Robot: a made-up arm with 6 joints. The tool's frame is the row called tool. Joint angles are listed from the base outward. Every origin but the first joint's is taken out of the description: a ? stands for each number. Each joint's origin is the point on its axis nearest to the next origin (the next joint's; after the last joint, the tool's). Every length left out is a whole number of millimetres.
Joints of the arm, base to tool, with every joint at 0 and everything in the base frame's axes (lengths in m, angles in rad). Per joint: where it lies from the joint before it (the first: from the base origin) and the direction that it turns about. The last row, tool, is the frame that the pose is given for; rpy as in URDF.
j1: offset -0.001 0.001 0.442 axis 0 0 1
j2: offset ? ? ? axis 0 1 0
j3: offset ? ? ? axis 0 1 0
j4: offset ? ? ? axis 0 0 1
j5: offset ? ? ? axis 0 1 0
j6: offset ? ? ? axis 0 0 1
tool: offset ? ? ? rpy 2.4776 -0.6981 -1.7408
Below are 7 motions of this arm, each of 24 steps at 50 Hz.
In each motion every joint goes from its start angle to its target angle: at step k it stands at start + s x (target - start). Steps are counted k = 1, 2, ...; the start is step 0. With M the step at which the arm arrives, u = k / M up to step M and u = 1 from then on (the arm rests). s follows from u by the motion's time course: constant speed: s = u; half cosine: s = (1 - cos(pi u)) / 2; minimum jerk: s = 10 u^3 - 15 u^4 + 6 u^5.
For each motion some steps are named. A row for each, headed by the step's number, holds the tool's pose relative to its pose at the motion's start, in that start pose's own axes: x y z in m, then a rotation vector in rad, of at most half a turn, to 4 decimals.
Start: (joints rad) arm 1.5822 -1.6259 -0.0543 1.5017 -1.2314 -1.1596
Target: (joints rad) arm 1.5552 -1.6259 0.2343 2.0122 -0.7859 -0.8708
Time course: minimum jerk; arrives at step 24
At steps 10, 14, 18, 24:
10: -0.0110 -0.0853 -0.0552 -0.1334 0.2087 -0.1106
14: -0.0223 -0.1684 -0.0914 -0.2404 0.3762 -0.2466
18: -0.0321 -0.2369 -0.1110 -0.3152 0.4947 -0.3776
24: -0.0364 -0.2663 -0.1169 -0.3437 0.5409 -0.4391

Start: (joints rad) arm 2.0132 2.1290 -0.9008 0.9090 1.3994 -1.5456
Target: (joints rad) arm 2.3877 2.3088 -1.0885 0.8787 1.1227 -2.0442
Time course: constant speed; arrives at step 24
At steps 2, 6, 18, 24:
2: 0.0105 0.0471 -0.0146 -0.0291 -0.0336 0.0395
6: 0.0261 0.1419 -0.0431 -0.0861 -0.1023 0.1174
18: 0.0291 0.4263 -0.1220 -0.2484 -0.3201 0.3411
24: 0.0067 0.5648 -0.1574 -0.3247 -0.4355 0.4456

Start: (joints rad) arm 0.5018 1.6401 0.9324 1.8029 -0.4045 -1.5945
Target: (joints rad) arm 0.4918 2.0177 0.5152 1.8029 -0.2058 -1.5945
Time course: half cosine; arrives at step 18
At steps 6, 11, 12, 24:
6: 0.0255 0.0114 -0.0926 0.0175 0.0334 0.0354
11: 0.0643 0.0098 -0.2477 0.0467 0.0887 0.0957
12: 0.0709 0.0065 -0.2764 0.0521 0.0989 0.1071
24: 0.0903 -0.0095 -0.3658 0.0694 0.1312 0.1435

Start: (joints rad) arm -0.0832 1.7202 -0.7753 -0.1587 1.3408 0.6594
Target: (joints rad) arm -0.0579 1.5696 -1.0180 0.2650 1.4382 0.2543
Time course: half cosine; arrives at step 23
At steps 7, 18, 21, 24:
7: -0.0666 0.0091 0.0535 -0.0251 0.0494 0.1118
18: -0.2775 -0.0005 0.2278 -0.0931 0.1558 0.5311
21: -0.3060 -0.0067 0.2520 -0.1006 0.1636 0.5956
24: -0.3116 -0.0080 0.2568 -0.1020 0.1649 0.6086

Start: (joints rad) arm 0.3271 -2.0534 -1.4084 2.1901 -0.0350 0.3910
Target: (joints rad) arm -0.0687 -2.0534 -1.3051 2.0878 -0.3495 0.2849
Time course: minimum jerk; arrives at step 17
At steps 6, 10, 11, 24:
6: 0.0419 -0.0427 0.0158 0.1119 -0.0139 0.0419
10: 0.1133 -0.1299 0.0327 0.3077 -0.0573 0.0994
11: 0.1293 -0.1522 0.0343 0.3527 -0.0708 0.1097
24: 0.1670 -0.2098 0.0343 0.4611 -0.1086 0.1298

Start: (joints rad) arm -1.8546 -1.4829 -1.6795 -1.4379 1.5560 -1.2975
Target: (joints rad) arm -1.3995 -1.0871 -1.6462 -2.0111 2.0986 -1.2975
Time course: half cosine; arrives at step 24
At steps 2, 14, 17, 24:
2: -0.0010 0.0082 -0.0100 -0.0189 0.0102 0.0002
14: -0.0436 0.2119 -0.4140 -0.6571 0.4193 -0.0888
17: -0.0617 0.2383 -0.5366 -0.8226 0.5440 -0.1496
24: -0.0866 0.2528 -0.6725 -0.9972 0.6827 -0.2364

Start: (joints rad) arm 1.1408 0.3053 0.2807 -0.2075 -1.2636 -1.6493
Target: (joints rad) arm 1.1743 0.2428 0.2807 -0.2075 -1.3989 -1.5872
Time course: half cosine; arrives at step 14
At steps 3, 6, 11, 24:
3: 0.0125 -0.0010 -0.0031 -0.0008 -0.0091 -0.0216
6: 0.0442 -0.0042 -0.0109 -0.0028 -0.0330 -0.0768
11: 0.1001 -0.0121 -0.0245 -0.0056 -0.0775 -0.1748
24: 0.1121 -0.0142 -0.0274 -0.0061 -0.0875 -0.1959

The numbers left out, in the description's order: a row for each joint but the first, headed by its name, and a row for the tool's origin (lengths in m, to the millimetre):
j2: 0.024 0.064 0
j3: 0.01 0 1.039
j4: 0.022 0 0.613
j5: -0.028 0.035 0
j6: -0.017 0 0.148
tool: -0.003 -0.027 0

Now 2 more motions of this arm.
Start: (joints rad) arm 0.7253 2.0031 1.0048 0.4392 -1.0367 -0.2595
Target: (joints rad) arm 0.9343 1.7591 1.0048 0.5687 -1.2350 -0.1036
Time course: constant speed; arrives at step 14
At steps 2, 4, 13, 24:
2: -0.0182 0.0580 0.0256 0.0679 -0.0130 0.0068
4: -0.0394 0.1146 0.0530 0.1365 -0.0233 0.0134
13: -0.1671 0.3481 0.1977 0.4525 -0.0387 0.0386
24: -0.1842 0.3714 0.2159 0.4881 -0.0374 0.0408

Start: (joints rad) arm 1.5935 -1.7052 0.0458 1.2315 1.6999 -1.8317
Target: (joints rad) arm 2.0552 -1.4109 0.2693 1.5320 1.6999 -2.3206
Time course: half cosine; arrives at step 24
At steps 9, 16, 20, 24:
9: -0.1978 -0.1980 -0.0989 0.0629 -0.1146 -0.0725
16: -0.5287 -0.4035 -0.2590 0.1197 -0.3197 -0.2140
20: -0.6751 -0.4586 -0.3326 0.1288 -0.4143 -0.2863
24: -0.7291 -0.4742 -0.3606 0.1299 -0.4498 -0.3149

